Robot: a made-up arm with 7 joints. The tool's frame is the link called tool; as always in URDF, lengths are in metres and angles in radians. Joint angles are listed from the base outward.
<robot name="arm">
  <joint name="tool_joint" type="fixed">
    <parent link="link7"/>
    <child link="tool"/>
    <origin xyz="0 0 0"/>
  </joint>
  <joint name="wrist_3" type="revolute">
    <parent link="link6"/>
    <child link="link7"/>
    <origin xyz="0.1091 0.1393 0" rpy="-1.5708 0 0"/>
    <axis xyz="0 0 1"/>
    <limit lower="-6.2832" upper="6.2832"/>
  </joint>
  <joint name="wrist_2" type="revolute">
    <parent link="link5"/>
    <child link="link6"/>
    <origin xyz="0 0 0" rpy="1.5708 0 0"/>
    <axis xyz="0 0 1"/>
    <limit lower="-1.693" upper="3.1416"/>
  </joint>
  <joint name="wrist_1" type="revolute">
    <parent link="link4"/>
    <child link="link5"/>
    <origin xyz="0.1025 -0.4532 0" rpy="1.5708 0 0"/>
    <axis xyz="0 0 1"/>
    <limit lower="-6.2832" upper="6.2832"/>
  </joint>
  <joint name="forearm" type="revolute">
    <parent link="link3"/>
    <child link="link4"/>
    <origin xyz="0.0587 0 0" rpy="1.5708 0 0"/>
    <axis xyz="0 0 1"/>
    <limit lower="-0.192" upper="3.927"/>
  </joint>
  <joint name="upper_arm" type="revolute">
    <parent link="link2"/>
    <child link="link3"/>
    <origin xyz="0 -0.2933 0" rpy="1.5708 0 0"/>
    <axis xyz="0 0 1"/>
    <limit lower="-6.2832" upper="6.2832"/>
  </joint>
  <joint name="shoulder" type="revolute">
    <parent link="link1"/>
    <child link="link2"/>
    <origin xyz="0 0 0" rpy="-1.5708 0 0"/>
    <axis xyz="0 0 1"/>
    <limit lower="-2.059" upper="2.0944"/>
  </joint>
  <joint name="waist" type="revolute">
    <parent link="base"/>
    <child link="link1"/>
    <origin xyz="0 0 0.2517"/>
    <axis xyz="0 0 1"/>
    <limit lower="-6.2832" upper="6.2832"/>
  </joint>
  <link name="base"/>
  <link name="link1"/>
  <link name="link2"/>
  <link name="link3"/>
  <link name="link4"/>
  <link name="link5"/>
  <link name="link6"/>
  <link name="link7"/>
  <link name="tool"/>
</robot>
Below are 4 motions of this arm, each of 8 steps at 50 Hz.
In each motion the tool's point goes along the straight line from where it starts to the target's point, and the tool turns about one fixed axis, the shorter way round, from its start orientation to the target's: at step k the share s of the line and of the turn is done. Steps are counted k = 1, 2, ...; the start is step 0. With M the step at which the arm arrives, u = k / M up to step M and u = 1 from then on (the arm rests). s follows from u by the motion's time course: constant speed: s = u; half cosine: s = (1 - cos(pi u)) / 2; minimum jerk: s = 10 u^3 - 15 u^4 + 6 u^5.
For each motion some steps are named. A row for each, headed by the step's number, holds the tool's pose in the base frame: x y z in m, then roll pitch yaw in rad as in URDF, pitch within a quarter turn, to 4 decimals.
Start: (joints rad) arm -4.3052 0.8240 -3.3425 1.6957 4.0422 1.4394 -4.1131
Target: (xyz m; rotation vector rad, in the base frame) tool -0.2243 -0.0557 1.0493 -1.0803 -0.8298 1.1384
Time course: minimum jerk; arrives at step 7
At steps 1, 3, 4, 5, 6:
1: -0.2019 -0.0808 1.0465 -1.2138 -0.0245 1.3657
3: -0.2098 -0.0719 1.0475 -1.2352 -0.0114 1.3519
4: -0.2159 -0.0651 1.0482 -1.2517 -0.0016 1.3412
5: -0.2210 -0.0594 1.0489 -1.2657 0.0066 1.3319
6: -0.2238 -0.0563 1.0492 -1.2733 0.0109 1.3269

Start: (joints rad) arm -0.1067 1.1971 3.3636 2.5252 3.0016 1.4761 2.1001
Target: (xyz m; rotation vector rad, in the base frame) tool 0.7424 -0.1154 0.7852 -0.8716 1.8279 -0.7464
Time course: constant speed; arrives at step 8
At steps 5, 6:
5: 0.7457 -0.1258 0.7757 -2.0674 0.5390 -1.9520
6: 0.7446 -0.1223 0.7789 -2.0469 0.5294 -1.9419

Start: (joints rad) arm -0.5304 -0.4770 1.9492 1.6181 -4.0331 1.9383 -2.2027
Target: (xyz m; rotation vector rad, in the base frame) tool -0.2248 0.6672 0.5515 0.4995 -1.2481 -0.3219
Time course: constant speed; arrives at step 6
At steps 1, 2, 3, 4, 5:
1: -0.2234 0.6699 0.5659 1.1268 -0.9321 -1.0266
2: -0.2237 0.6694 0.5630 1.1326 -0.9375 -1.0281
3: -0.2240 0.6688 0.5601 1.1384 -0.9428 -1.0297
4: -0.2242 0.6683 0.5573 1.1443 -0.9482 -1.0313
5: -0.2245 0.6677 0.5544 1.1502 -0.9535 -1.0329

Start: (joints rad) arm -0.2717 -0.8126 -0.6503 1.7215 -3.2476 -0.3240 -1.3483
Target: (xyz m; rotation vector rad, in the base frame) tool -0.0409 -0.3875 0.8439 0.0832 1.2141 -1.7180
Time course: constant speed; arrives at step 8
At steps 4, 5, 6, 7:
4: -0.0302 -0.3891 0.8347 -0.9803 0.5773 -2.2530
5: -0.0329 -0.3887 0.8370 -0.9698 0.5771 -2.2448
6: -0.0355 -0.3883 0.8393 -0.9593 0.5769 -2.2366
7: -0.0382 -0.3879 0.8416 -0.9488 0.5766 -2.2285

